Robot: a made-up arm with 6 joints.
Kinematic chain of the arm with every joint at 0, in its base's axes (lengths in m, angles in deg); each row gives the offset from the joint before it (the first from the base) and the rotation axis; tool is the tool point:
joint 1: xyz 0 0 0.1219 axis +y
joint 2: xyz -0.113 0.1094 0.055 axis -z
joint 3: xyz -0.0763 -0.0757 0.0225 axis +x
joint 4: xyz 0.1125 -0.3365 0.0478 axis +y
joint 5: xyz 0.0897 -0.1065 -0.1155 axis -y
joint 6: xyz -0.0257 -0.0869 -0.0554 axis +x
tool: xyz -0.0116 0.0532 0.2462
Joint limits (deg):
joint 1: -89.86..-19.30
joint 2: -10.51..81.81
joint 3: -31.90..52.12
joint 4: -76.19..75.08
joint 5: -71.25..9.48
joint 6: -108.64..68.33
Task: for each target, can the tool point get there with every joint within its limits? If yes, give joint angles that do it. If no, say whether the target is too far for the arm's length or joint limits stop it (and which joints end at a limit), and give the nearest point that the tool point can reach.
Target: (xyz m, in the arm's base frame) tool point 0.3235 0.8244 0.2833
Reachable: no: joint limits stop it (at a limit: joint 1, joint 2, joint 3, joint 5, joint 6) | nearest point 0.2710 0.2832 -0.1559 | short by 0.699 m
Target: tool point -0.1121 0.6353 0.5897
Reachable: no: joint limits stop it (at a limit: joint 1, joint 2, joint 3, joint 4, joint 6) | nearest point -0.5120 0.2328 0.2723 | short by 0.650 m
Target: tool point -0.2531 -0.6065 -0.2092
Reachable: yes | joints -72.21 37.68 -5.28 19.07 -49.64 44.55
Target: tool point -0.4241 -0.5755 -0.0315
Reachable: yes | joints -35.47 32.69 7.99 -28.70 -16.19 43.75
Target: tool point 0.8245 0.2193 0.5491
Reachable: no: joint limits stop it (at a limit: joint 1, joint 2, joint 3, joint 5) | nearest point 0.4708 -0.1506 0.2554 | short by 0.590 m
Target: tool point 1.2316 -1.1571 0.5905
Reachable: no: too far | nearest point 0.4418 -0.4734 0.2769 | short by 1.091 m
